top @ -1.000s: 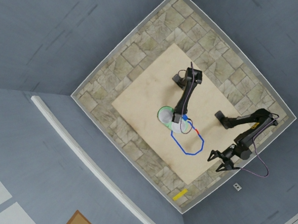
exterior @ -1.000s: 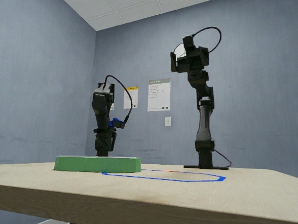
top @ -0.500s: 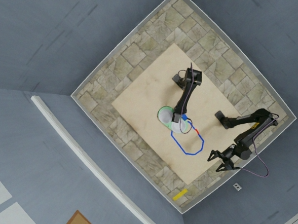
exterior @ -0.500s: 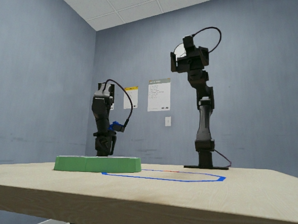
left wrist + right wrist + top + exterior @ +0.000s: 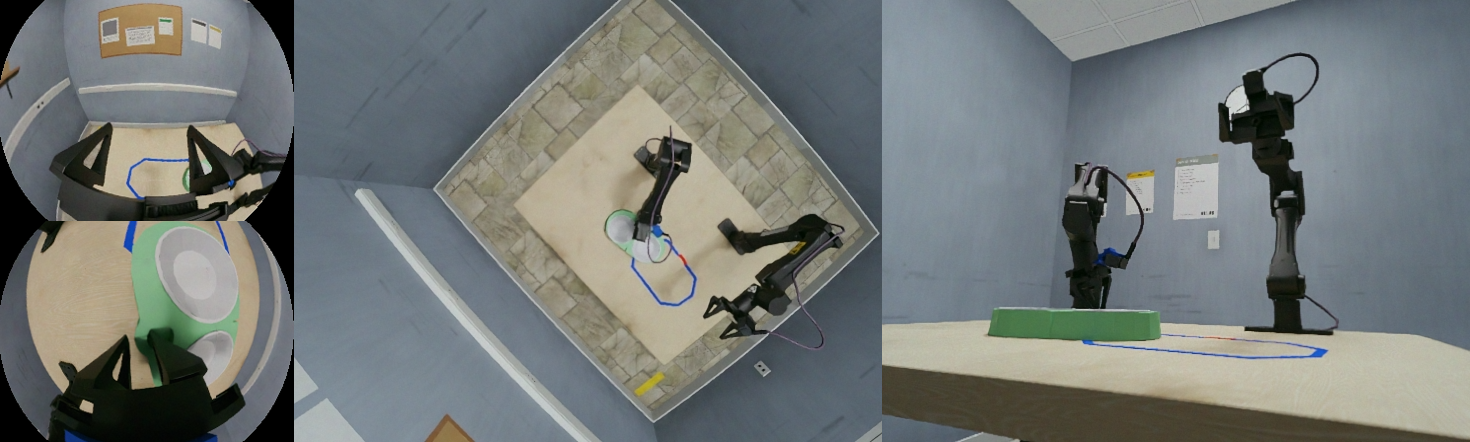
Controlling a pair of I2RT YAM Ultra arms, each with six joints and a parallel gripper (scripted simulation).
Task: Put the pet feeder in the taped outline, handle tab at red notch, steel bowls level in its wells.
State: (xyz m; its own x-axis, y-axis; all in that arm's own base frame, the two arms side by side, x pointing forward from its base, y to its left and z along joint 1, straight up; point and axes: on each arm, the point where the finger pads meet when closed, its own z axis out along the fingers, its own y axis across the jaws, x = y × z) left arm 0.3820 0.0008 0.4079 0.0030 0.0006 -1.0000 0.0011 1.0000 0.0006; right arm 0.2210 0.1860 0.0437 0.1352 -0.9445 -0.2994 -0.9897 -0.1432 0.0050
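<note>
Right now the feeder is 80 mm ahead of my right hand and 20 mm below it.
</note>
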